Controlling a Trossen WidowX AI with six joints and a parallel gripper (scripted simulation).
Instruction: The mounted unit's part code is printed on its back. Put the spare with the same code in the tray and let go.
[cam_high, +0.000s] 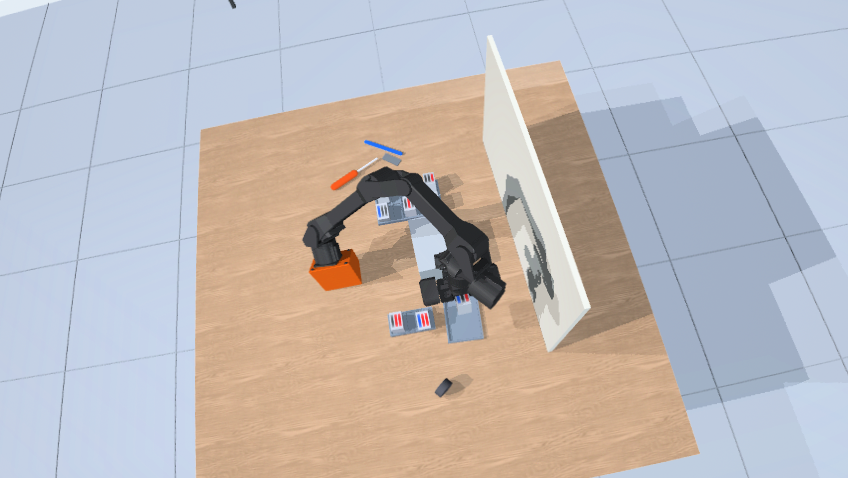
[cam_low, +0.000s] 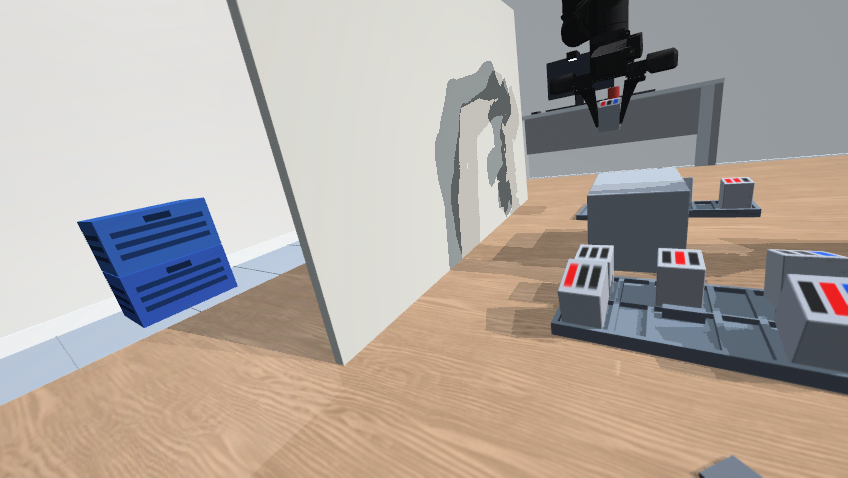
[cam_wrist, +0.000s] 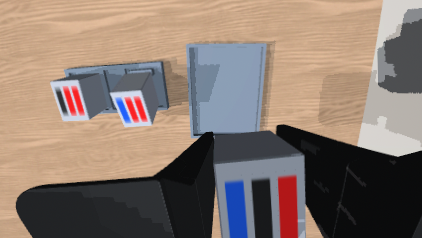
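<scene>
The grey tray is 2 cm to the right of my gripper tip and 16 cm below it. Round my gripper tip: white wall panel (17 cm ahead, 22 cm to the left, 6 cm above); then light grey block (7 cm behind, 19 cm to the left, 12 cm below); then blue pen (22 cm behind, 56 cm to the left, 16 cm below).
</scene>
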